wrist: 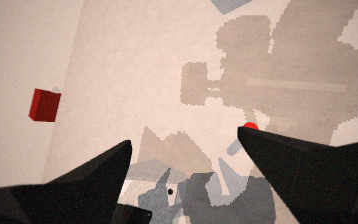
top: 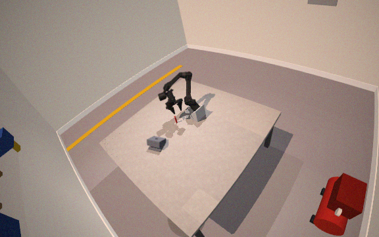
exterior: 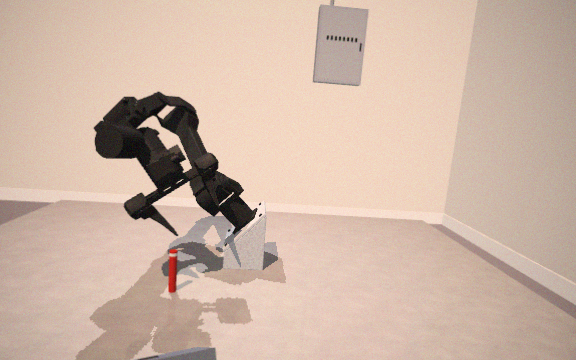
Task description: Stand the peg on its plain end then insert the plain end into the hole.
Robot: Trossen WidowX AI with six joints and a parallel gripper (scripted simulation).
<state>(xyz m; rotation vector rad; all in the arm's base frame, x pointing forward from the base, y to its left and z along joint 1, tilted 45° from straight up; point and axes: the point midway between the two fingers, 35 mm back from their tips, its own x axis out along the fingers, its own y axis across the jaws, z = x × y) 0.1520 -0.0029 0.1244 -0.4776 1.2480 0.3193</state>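
Right now my gripper tip is 80 mm above the red peg, 40 mm to the left of it and 20 mm short of it. From my gripper tip the other things lie so: grey sloped panel 310 mm ahead, 100 mm below, 40 mm to the left.
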